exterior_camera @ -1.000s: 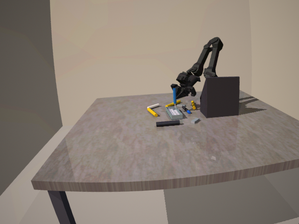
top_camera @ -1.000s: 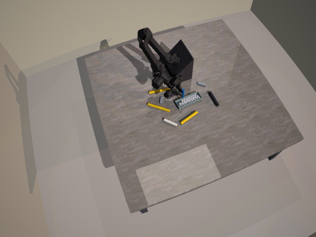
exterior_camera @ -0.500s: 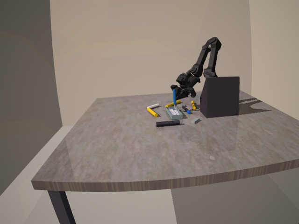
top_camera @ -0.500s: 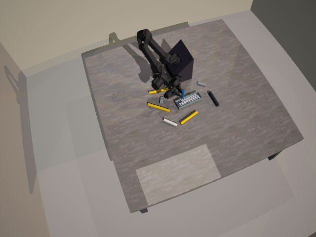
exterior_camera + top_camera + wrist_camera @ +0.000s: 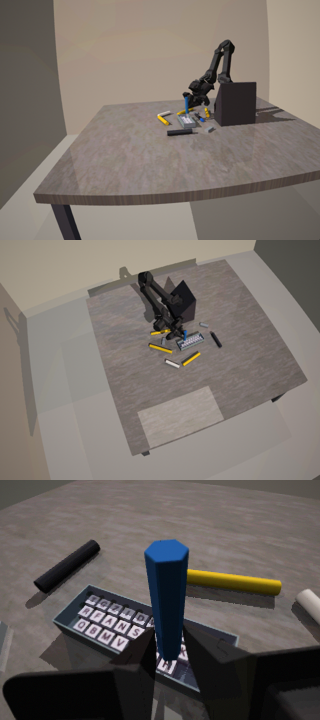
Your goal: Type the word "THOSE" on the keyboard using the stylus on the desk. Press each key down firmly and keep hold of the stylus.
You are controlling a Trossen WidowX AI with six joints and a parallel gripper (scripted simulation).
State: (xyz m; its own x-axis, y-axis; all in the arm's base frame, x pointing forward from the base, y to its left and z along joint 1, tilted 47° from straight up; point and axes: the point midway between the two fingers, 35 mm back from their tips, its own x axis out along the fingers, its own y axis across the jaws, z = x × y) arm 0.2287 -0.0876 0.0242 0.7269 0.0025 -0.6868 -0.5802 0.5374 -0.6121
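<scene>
The blue stylus lies 2 cm below my gripper tip. From my gripper tip the other things lie so: black cylinder 6 cm ahead, 22 cm to the left, 6 cm below; then grey-white cylinder 13 cm ahead, 14 cm to the right, 6 cm below; then grey block 9 cm behind, 19 cm to the left, 7 cm below.
</scene>
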